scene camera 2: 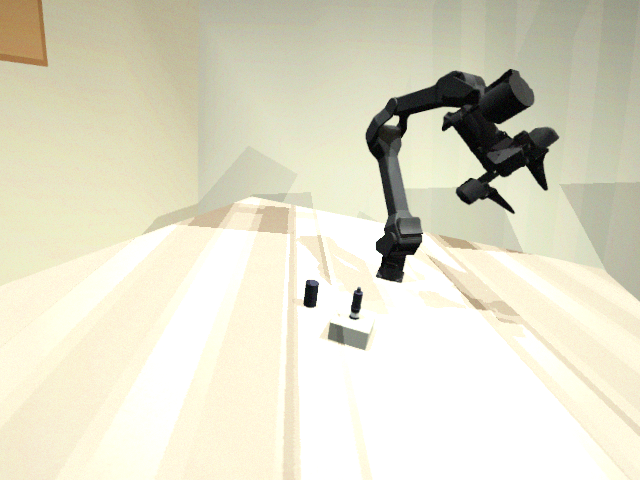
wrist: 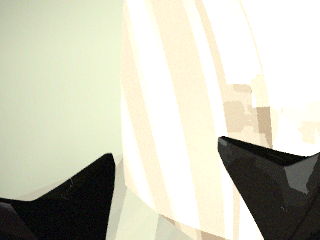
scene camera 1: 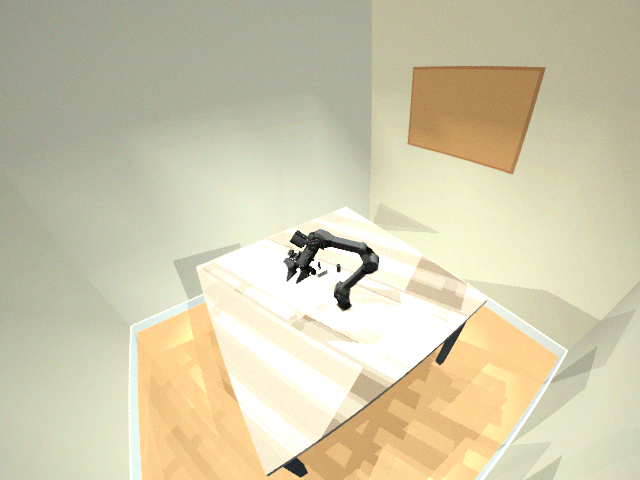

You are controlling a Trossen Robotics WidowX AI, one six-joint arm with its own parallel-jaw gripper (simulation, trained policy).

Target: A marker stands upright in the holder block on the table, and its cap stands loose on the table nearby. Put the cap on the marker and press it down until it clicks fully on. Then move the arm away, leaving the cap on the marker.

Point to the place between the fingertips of my gripper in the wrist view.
At 166,152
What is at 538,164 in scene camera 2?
My gripper.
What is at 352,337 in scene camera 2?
A pale holder block.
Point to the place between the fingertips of my gripper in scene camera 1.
At 291,282
